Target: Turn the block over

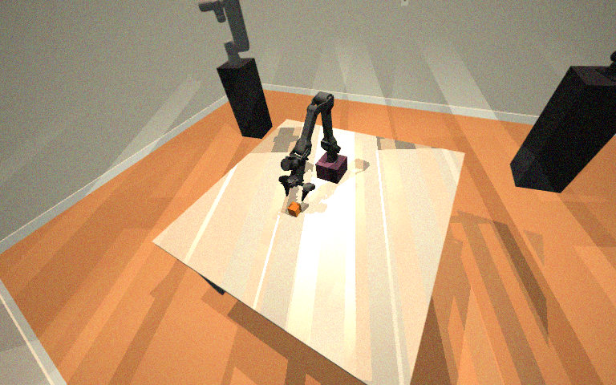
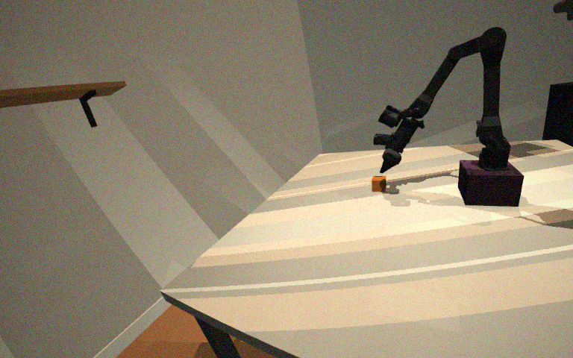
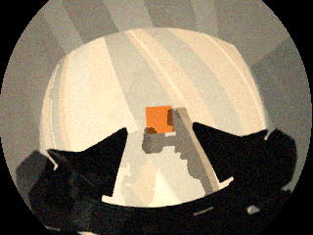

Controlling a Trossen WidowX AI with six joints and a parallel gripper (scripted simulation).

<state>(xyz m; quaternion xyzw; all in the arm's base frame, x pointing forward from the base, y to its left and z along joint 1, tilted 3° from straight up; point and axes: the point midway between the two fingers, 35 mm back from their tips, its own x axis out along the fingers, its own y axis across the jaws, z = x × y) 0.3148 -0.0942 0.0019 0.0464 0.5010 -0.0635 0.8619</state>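
Now: the small orange block 70 mm below my gripper tip.
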